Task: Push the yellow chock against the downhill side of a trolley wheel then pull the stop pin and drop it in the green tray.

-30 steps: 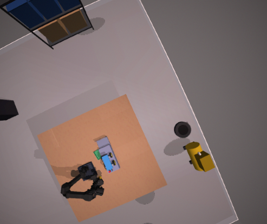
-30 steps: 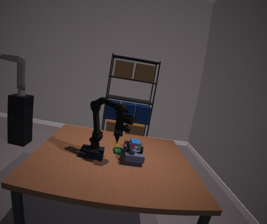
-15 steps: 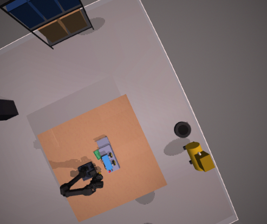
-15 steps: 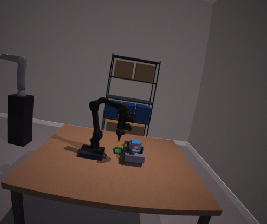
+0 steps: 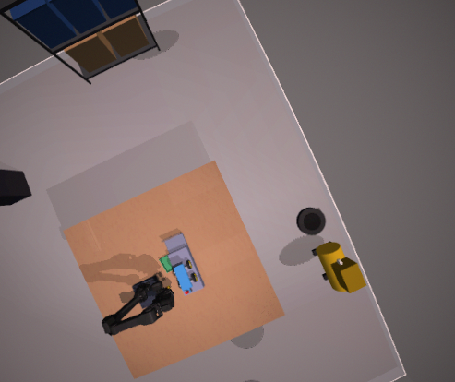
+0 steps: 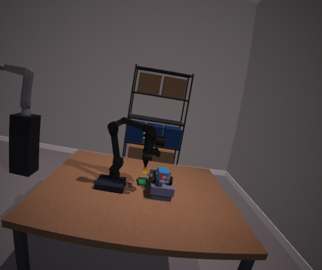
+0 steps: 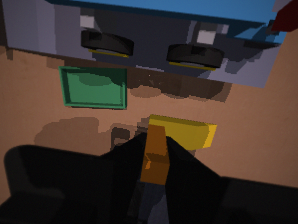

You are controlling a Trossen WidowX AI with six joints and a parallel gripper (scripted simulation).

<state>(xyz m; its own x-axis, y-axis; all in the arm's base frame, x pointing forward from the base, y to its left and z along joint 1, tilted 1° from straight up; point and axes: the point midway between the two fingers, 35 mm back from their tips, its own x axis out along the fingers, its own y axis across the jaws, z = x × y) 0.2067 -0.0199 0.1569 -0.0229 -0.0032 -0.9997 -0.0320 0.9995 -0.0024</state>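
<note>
The red-headed stop pin is 11 cm ahead of my gripper tip, 9 cm to the right of it and 4 cm below it. From my gripper tip the other things lie so: blue trolley 13 cm ahead, 6 cm below, 2 cm to the left; yellow chock 2 cm to the right, 1 cm below; grey ramp 13 cm ahead, 12 cm below, 3 cm to the left.
</note>
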